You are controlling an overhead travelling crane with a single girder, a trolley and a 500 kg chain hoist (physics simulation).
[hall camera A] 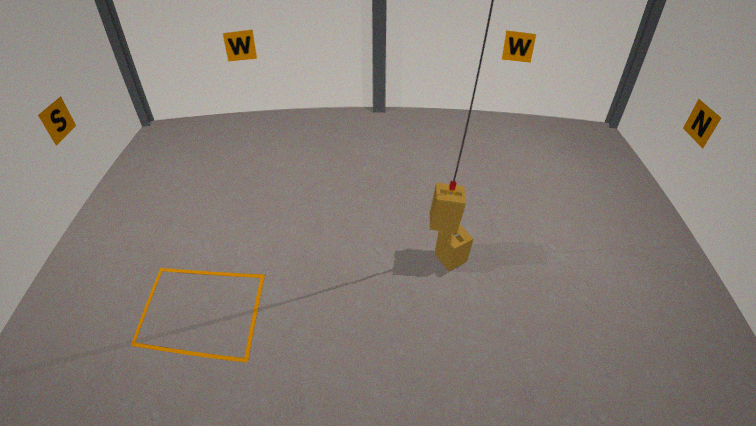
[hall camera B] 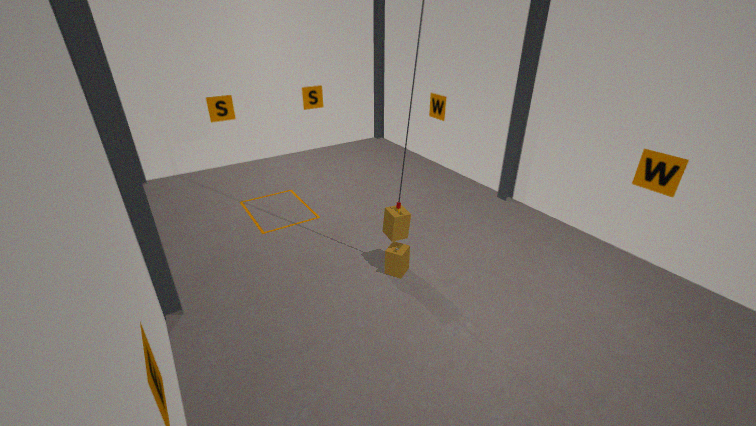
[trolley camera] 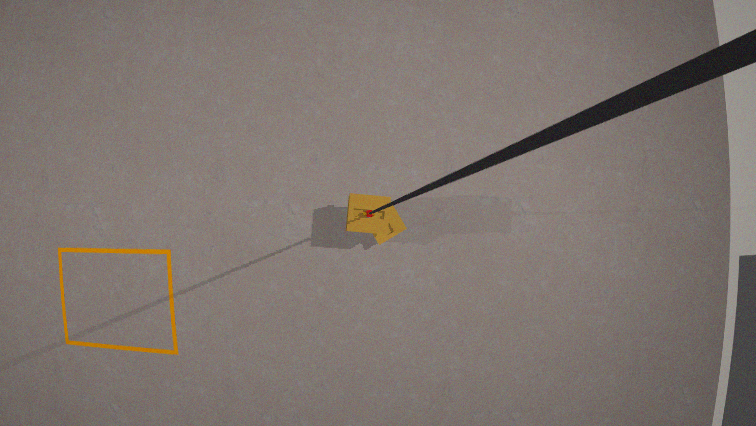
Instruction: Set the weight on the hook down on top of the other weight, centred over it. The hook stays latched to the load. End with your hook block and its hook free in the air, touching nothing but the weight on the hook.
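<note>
The hook block, my gripper (hall camera A: 452,185) (hall camera B: 398,205) (trolley camera: 369,213), is a small red piece at the end of the chain, latched to a yellow weight (hall camera A: 447,212) (hall camera B: 396,224) (trolley camera: 361,204). This weight hangs slightly tilted. The other yellow weight (hall camera A: 453,257) (hall camera B: 396,262) (trolley camera: 395,226) stands upright on the floor, turned relative to it. In hall camera B a narrow gap shows between them. In the trolley camera the hanging weight covers the upper left part of the lower one, whose lower right part sticks out, so they are not centred. The hook itself is too small to make out.
An orange square outline (hall camera A: 211,273) (hall camera B: 305,203) (trolley camera: 114,250) is marked on the floor, south of the weights. The chain (hall camera A: 472,100) (hall camera B: 408,111) (trolley camera: 507,153) runs up at a slant. Dark columns (hall camera A: 379,58) (hall camera B: 378,68) stand along the walls.
</note>
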